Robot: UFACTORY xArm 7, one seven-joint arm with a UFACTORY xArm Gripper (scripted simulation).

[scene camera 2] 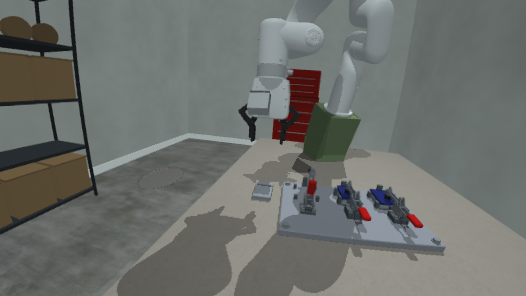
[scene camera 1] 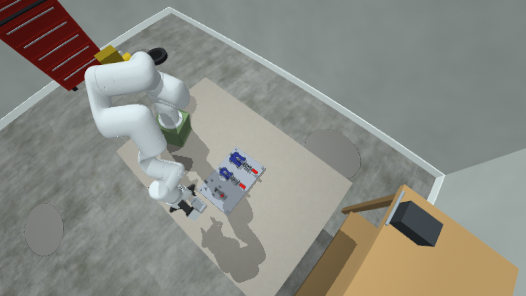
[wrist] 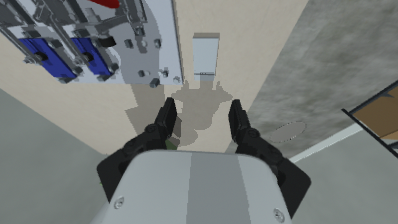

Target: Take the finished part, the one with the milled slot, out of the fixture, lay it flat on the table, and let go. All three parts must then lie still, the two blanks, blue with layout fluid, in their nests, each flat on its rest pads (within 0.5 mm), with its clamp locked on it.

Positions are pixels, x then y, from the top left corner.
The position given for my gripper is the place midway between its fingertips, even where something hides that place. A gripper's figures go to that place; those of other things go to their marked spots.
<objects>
My gripper [wrist: 202,106]: 0.14 m from the lens. A finished grey part [wrist: 204,48]: 0.25 m from the lens.
</objects>
